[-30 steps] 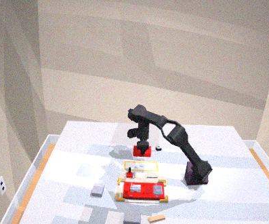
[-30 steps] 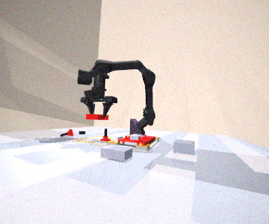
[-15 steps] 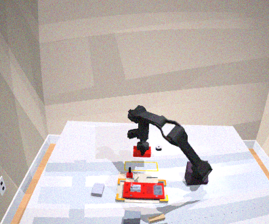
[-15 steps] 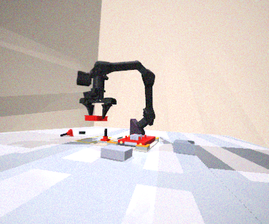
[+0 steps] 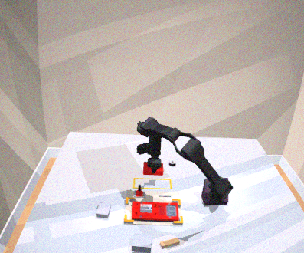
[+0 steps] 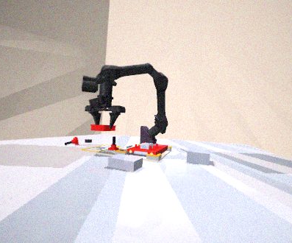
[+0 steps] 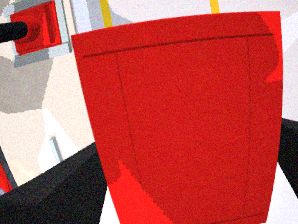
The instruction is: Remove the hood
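Right now my gripper tip is 90 mm to the right of the black peg, 70 mm short of it and 60 mm above it. From my gripper tip the other things lie so: tan block 400 mm to the left, 80 mm below, 30 mm behind; black wheel 170 mm to the right, 130 mm behind, 80 mm below; hood right at my gripper tip.
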